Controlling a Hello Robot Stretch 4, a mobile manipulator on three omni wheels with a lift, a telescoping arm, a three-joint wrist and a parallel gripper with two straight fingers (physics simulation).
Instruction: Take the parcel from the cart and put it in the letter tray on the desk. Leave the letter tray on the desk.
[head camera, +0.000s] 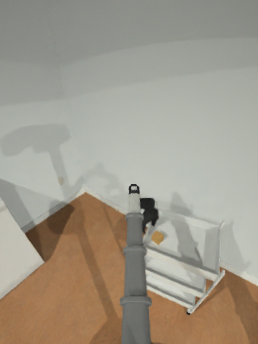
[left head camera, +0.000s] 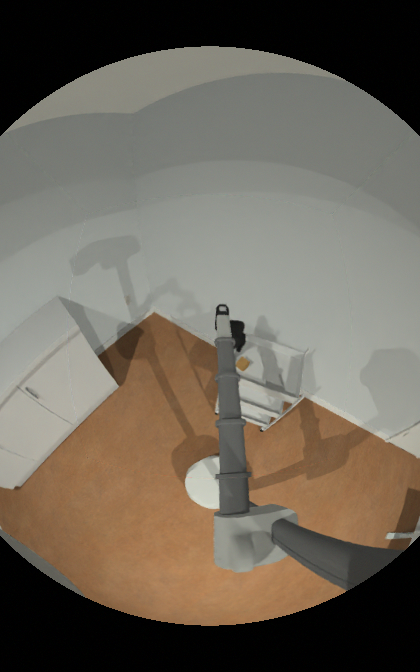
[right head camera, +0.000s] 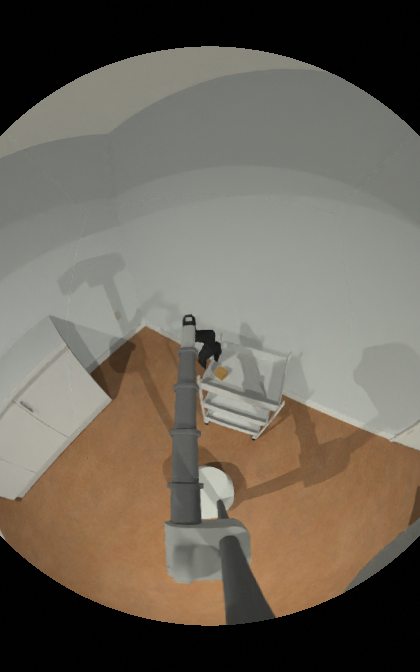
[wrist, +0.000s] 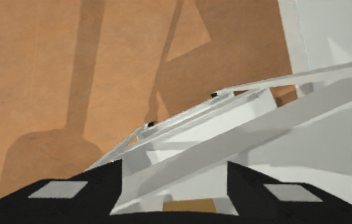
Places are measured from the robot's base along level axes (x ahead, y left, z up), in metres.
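Where they show: gripper, fingertip midpoint: (head camera: 148, 229) (wrist: 174, 176).
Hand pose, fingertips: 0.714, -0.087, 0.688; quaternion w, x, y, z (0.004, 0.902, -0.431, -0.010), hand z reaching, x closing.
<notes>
After its pixels a point has its place, as x, y, z.
The parcel, a small orange-brown box (head camera: 158, 237) {0.653, -0.146, 0.685} (left head camera: 243, 363) (right head camera: 221, 373) (wrist: 190, 205) {0.691, -0.127, 0.647}, lies on the top shelf of the white cart (head camera: 185, 263) {0.482, -0.265, 0.699} (left head camera: 265, 387) (right head camera: 240, 394) (wrist: 200, 151) {0.739, -0.097, 0.661}, near its left end. In the wrist view part of it shows at the bottom edge, between the fingers in the picture. My gripper (head camera: 145, 230) {0.714, -0.087, 0.688} (right head camera: 210, 362) (wrist: 174, 176) {0.714, -0.087, 0.688} is open and empty. It hangs above the cart's left end, a little up and left of the parcel in the head view, not touching it. The letter tray and the desk do not show clearly in any view.
The cart has lower shelves and stands close to the back wall. A white cabinet (head camera: 15, 255) {0.667, 0.963, 0.371} (left head camera: 65, 380) (right head camera: 55, 400) stands at the left. A round white disc (left head camera: 202, 482) (right head camera: 217, 492) shows beneath my extended arm. A white edge (left head camera: 402, 535) shows at the far right.
</notes>
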